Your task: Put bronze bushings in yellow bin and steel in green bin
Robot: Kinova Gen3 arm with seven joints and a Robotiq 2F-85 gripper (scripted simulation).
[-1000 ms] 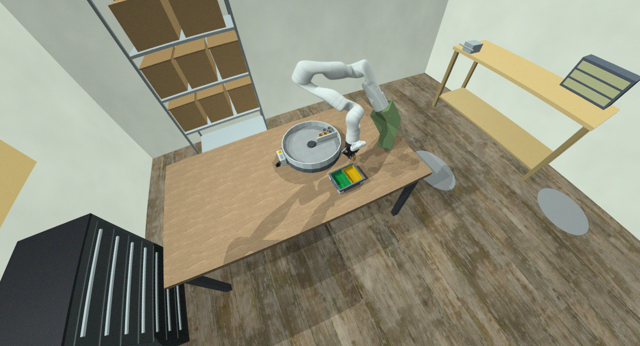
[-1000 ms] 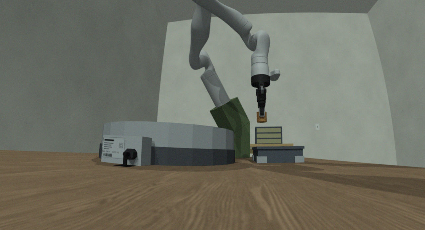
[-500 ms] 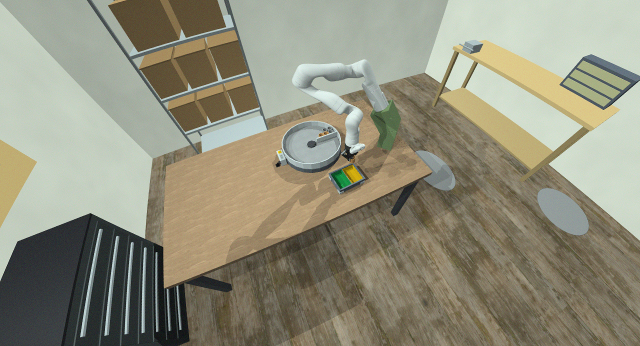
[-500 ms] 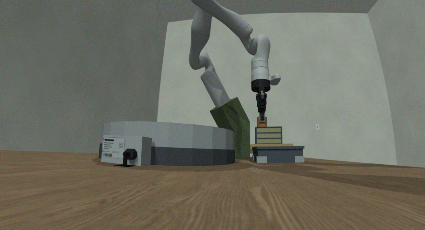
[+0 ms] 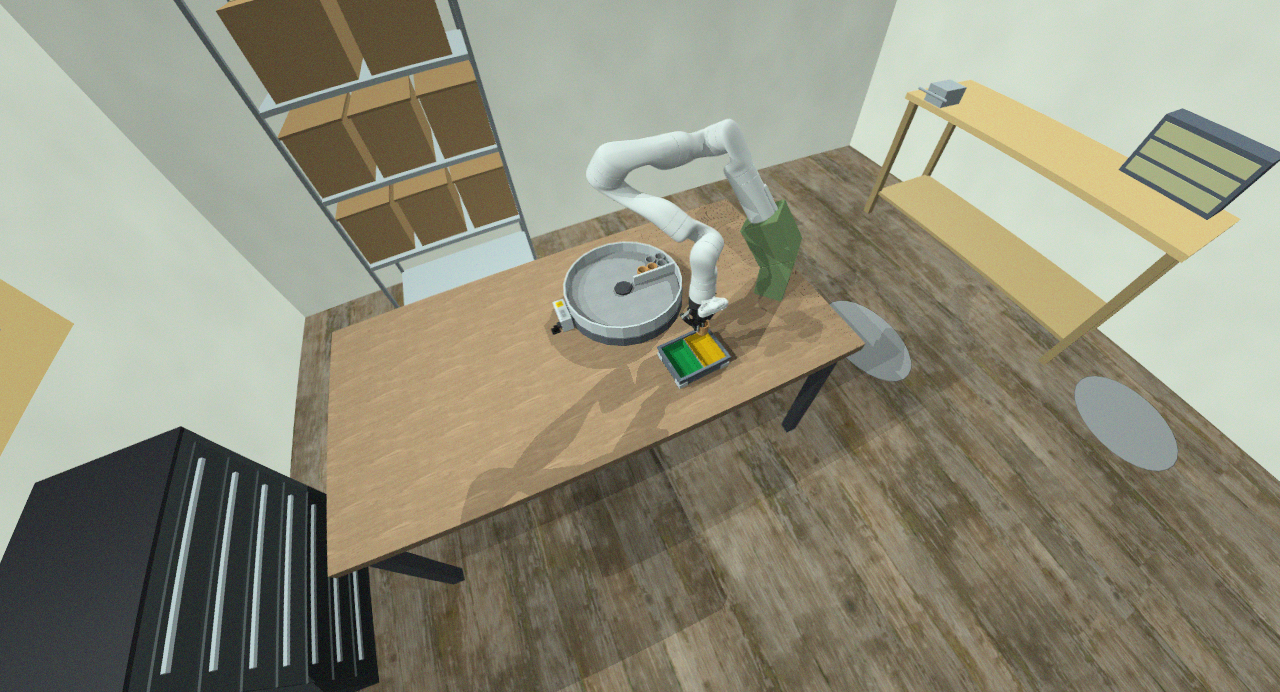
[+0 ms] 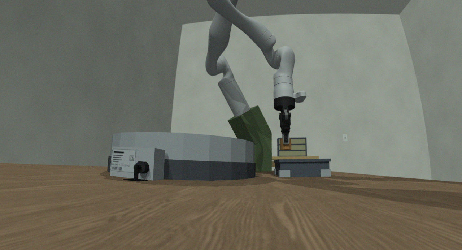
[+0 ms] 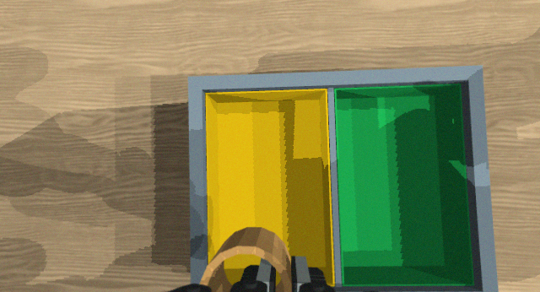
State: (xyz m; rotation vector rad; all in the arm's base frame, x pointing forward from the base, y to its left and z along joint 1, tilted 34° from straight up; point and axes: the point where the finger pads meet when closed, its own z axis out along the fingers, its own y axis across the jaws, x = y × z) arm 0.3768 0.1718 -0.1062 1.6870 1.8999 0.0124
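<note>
Right now my hand is 10 cm above the bin tray, 4 cm to the right of it and 3 cm short of it. The rest, counted from my hand: grey turntable: 31 cm to the right, 14 cm ahead, 7 cm below.
</note>
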